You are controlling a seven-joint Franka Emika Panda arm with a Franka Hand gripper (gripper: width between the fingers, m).
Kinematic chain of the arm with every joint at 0, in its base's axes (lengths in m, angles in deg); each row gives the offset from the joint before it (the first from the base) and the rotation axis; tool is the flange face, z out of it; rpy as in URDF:
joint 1: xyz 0 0 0.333 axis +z
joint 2: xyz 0 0 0 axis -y
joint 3: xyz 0 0 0.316 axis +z
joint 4: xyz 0.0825 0 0 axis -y
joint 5: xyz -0.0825 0 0.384 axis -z
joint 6: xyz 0 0 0 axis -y
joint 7: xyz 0.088 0 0 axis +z
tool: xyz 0 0 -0.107 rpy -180 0 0
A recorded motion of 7 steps. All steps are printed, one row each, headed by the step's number.
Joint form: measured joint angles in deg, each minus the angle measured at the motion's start. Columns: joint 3, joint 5, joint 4, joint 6, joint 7, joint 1, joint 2.
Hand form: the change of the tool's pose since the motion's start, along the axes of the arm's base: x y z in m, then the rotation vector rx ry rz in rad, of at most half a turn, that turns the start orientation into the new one. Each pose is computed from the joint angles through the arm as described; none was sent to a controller.
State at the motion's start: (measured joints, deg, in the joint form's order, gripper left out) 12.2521 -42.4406 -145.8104 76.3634 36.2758 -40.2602 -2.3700
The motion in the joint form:
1: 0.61 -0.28 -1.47 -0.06 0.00 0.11 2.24
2: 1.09 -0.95 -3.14 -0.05 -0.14 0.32 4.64
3: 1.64 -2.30 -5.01 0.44 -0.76 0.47 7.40
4: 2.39 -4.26 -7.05 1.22 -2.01 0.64 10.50
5: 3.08 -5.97 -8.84 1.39 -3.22 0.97 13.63
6: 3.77 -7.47 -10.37 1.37 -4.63 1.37 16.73
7: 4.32 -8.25 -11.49 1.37 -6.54 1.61 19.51
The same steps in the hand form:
1: -0.0053 0.0073 0.0059 -0.0099 -0.0081 0.0089
2: -0.0112 0.0149 0.0114 -0.0192 -0.0148 0.0105
3: -0.0163 0.0227 0.0172 -0.0355 -0.0213 -0.0027
4: -0.0210 0.0317 0.0230 -0.0574 -0.0238 -0.0259
5: -0.0257 0.0410 0.0299 -0.0743 -0.0260 -0.0400
6: -0.0299 0.0500 0.0371 -0.0928 -0.0266 -0.0498
7: -0.0336 0.0559 0.0437 -0.1199 -0.0186 -0.0570

